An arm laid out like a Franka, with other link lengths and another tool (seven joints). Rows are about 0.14 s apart.
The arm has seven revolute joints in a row. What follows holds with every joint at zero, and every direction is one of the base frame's.
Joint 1 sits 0.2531 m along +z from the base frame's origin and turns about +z.
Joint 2 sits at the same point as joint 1 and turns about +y.
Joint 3 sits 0.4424 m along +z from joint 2 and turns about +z.
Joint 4 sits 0.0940 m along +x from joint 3 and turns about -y.
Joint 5 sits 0.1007 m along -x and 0.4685 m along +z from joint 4 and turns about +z.
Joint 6 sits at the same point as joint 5 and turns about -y.
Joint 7 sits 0.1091 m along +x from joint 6 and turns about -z.
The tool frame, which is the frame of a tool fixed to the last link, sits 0.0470 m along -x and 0.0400 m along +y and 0.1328 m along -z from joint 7; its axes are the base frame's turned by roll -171.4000, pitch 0.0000 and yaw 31.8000 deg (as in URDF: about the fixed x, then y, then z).
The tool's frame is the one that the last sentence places.
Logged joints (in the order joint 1, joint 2, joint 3, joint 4, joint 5, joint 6, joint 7), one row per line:
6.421, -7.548, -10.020, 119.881, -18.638, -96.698, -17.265
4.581, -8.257, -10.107, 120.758, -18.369, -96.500, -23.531
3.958, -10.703, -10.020, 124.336, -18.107, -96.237, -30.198
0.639, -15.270, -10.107, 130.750, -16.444, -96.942, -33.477
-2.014, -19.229, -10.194, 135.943, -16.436, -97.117, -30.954
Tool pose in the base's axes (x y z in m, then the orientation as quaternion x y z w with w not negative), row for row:
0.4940, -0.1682, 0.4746, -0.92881, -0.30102, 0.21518, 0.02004
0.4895, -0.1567, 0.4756, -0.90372, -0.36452, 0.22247, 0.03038
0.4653, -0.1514, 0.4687, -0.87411, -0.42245, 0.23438, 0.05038
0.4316, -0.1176, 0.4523, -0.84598, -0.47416, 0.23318, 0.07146
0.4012, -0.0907, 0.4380, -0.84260, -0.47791, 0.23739, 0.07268
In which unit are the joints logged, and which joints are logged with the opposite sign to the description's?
The joints are logged in degrees. Opposite sign: joint 1, joint 4, joint 6.
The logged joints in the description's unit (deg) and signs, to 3 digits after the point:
-6.421, -7.548, -10.020, -119.881, -18.638, 96.698, -17.265
-4.581, -8.257, -10.107, -120.758, -18.369, 96.500, -23.531
-3.958, -10.703, -10.020, -124.336, -18.107, 96.237, -30.198
-0.639, -15.270, -10.107, -130.750, -16.444, 96.942, -33.477
2.014, -19.229, -10.194, -135.943, -16.436, 97.117, -30.954

